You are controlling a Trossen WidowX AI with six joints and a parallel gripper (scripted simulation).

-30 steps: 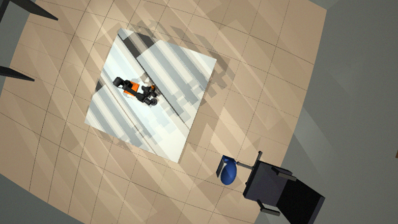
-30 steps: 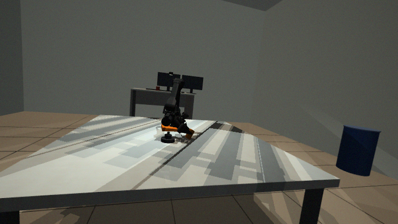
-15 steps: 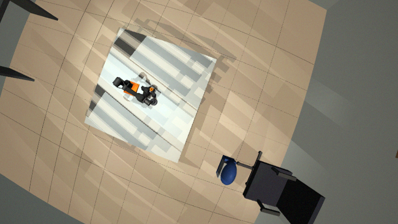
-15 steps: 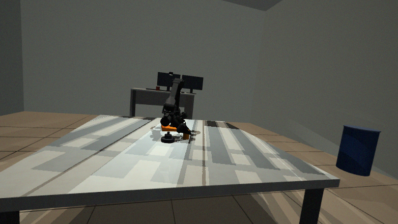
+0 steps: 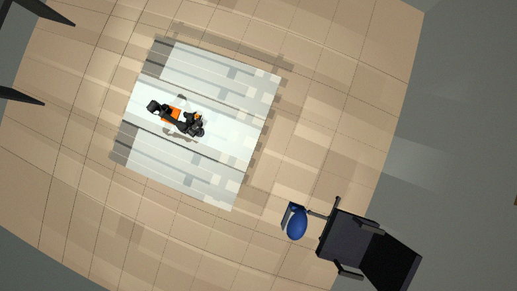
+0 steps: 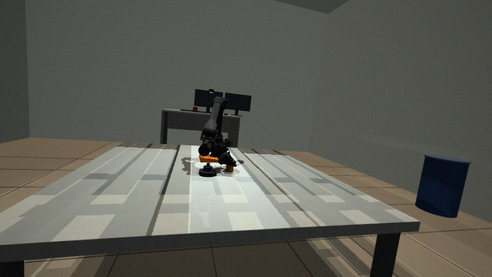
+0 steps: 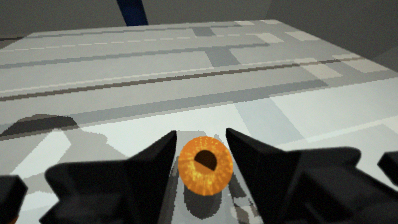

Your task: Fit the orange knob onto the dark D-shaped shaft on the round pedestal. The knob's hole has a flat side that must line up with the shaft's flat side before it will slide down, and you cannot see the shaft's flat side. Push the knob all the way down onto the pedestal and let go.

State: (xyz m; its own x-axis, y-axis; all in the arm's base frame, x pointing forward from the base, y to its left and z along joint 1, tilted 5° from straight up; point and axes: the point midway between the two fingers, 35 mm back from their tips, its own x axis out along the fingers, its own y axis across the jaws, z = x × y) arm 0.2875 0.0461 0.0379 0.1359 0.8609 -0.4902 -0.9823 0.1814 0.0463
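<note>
My gripper tip is now 10 mm past the orange knob, 30 mm to the left of it and 10 mm above it. Round my gripper tip: round dark pedestal (50 mm ahead, 160 mm to the right, 10 mm below).
</note>
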